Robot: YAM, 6 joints.
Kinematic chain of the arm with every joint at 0, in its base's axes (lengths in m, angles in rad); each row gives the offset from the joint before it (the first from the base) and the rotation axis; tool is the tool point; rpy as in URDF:
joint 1: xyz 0 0 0.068 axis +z
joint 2: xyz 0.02 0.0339 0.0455 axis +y
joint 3: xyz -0.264 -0.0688 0 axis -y
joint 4: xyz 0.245 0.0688 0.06 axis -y
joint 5: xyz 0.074 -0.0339 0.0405 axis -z
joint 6: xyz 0.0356 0 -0.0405 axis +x
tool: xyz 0 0 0 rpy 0 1.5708 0
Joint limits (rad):
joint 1: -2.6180..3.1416
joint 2: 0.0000..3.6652
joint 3: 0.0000..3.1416
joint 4: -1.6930..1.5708
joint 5: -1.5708..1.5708
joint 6: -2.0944..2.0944
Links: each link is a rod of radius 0.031 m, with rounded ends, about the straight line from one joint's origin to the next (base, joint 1, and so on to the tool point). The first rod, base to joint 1, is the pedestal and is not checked.
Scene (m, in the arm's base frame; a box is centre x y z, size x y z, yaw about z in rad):
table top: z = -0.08
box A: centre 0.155 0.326 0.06 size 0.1 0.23 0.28 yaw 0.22
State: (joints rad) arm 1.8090 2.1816 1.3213 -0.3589 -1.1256 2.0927
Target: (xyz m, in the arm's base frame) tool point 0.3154 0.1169 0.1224
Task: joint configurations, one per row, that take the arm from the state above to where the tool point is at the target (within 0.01 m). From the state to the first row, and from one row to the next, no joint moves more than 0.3 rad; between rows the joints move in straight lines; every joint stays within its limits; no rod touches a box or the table.
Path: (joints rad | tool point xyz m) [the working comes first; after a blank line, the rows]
Joints at the target: 0.2615 1.9333 1.0620 -0.5041 -1.0786 2.0927
Straight joint move there: touches box A.

1: 1.6895 2.0819 1.5544 -0.0836 -1.0474 1.8844 | -0.0858 0.4593 0.2196
2: 1.5701 1.9822 1.7876 0.1917 -0.9691 1.6761 | -0.0290 0.4717 0.3667
3: 1.4506 1.8825 2.0207 0.4671 -0.8909 1.4678 | 0.0222 0.4149 0.5128
4: 1.3311 1.7828 2.2539 0.7424 -0.8126 1.2596 | 0.0464 0.2986 0.6285
5: 1.1172 1.8129 2.0155 0.4931 -0.8658 1.4262 | 0.1447 0.3586 0.5401
6: 0.9033 1.8430 1.7771 0.2438 -0.9190 1.5928 | 0.2461 0.3580 0.4284
7: 0.6894 1.8731 1.5387 -0.0055 -0.9722 1.7594 | 0.3196 0.3015 0.3104
8: 0.4755 1.9032 1.3004 -0.2548 -1.0254 1.9261 | 0.3439 0.2113 0.2036
9: 0.2615 1.9333 1.0620 -0.5041 -1.0786 2.0927 | 0.3154 0.1169 0.1224

